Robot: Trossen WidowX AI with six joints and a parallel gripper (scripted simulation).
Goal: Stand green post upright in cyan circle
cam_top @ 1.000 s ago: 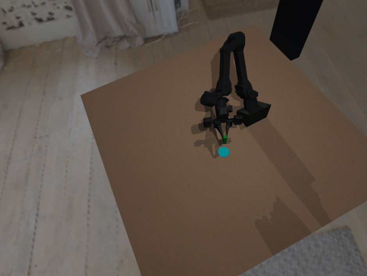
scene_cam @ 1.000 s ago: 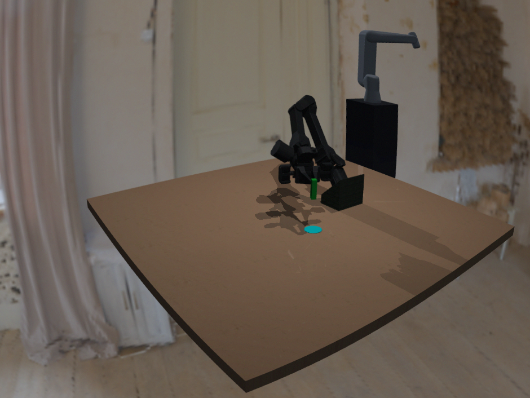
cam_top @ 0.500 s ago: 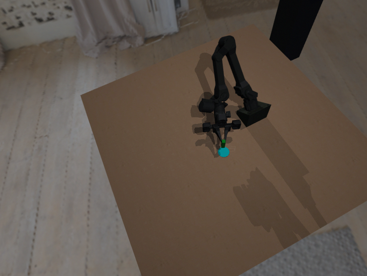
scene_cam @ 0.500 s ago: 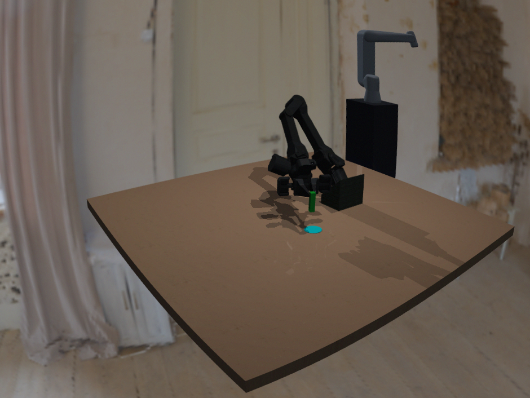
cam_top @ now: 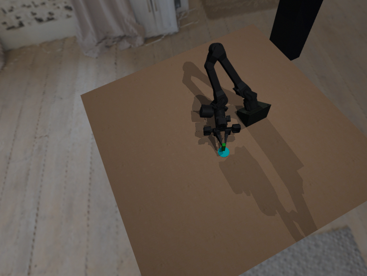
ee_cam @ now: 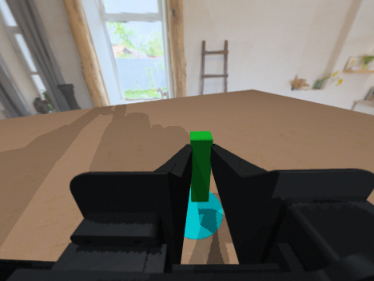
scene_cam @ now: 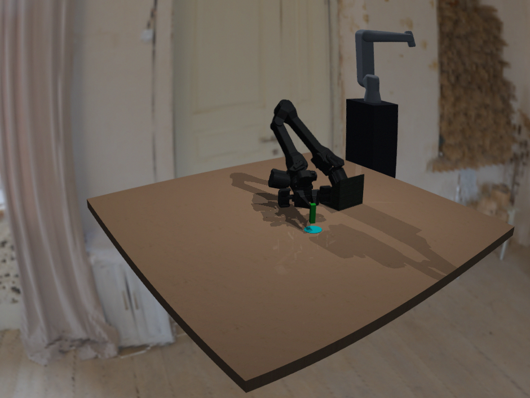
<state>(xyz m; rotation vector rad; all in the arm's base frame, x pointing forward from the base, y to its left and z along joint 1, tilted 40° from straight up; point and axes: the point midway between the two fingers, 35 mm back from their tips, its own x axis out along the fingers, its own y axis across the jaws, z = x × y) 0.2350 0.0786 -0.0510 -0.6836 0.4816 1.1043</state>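
The cyan circle is 80 mm below my gripper tip. From my gripper tip the other things lie so: green post: 20 mm below.
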